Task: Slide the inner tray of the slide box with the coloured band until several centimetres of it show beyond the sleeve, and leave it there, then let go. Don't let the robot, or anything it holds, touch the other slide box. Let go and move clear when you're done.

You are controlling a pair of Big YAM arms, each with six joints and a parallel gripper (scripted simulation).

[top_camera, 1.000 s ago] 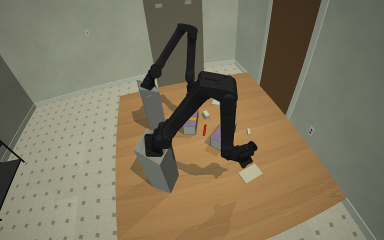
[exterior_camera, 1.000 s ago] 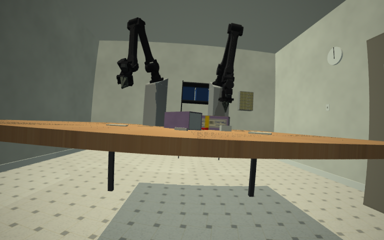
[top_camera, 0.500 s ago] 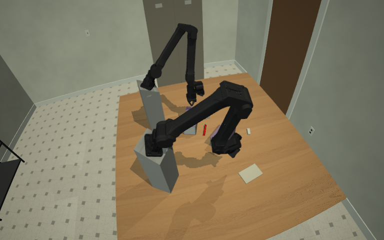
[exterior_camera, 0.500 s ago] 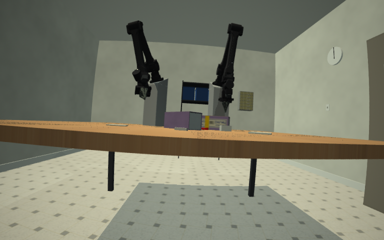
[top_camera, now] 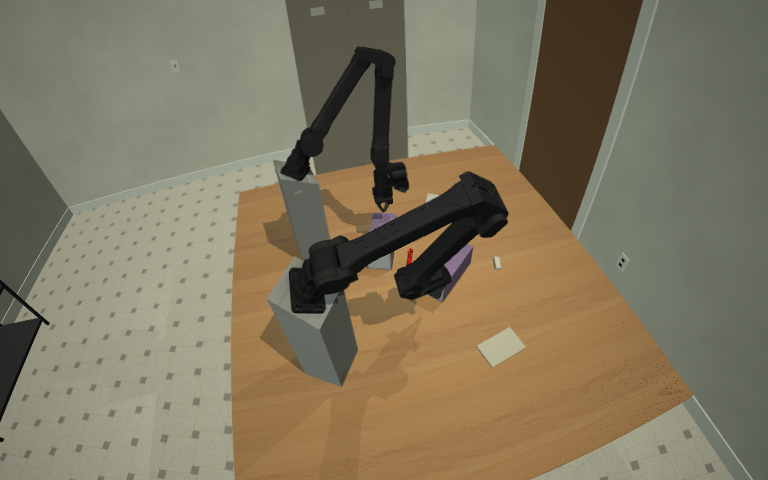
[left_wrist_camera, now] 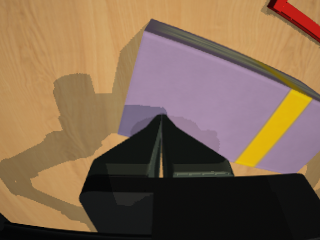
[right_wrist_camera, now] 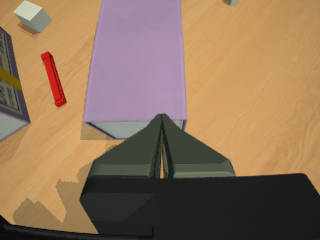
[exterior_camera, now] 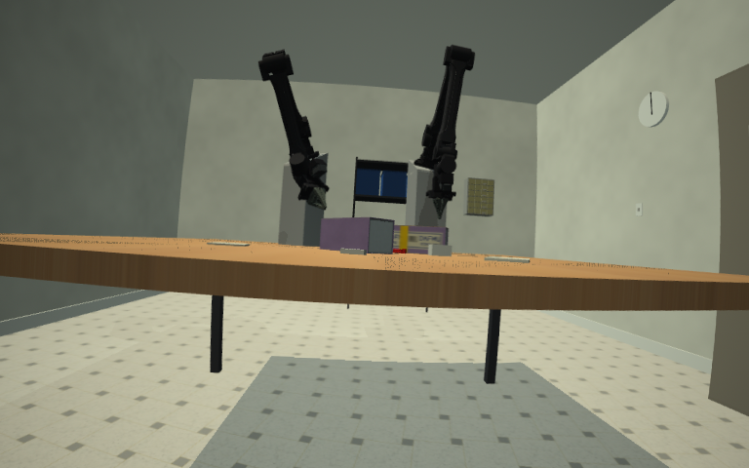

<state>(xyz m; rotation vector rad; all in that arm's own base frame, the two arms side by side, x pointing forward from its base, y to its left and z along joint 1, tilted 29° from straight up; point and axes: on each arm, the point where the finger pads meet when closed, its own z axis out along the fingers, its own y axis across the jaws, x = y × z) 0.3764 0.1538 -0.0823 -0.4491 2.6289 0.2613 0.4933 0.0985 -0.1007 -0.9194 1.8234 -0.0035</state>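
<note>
Now: the red stick 230 mm to the left of my right hand, 130 mm below it and 40 mm behind it. Also, from my right hand: cream card: 250 mm to the right, 160 mm ahead, 140 mm below.
</note>
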